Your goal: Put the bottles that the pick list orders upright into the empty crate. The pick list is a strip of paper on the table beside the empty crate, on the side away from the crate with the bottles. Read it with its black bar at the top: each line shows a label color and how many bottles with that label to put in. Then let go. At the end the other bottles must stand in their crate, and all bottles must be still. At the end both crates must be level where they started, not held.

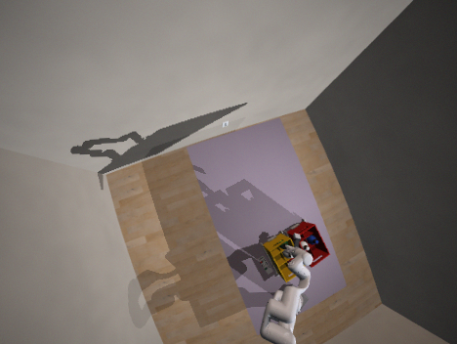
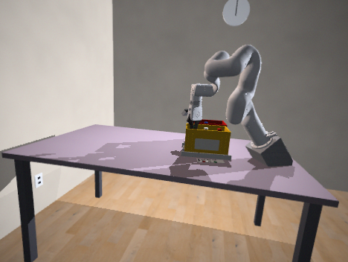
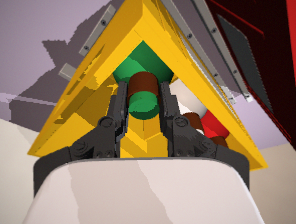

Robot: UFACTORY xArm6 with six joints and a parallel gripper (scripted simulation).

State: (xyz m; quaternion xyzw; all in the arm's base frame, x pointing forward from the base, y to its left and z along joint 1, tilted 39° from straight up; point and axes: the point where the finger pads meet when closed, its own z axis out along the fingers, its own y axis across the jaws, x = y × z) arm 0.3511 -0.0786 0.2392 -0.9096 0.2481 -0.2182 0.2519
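Right now the green-label bottle is 7 cm below my hand. The rest, counted from my hand: red crate (3 cm behind, 21 cm to the right, 8 cm below); then white bottle (8 cm behind, 3 cm to the right, 7 cm below); then yellow crate (9 cm behind, 1 cm to the left, 8 cm below).
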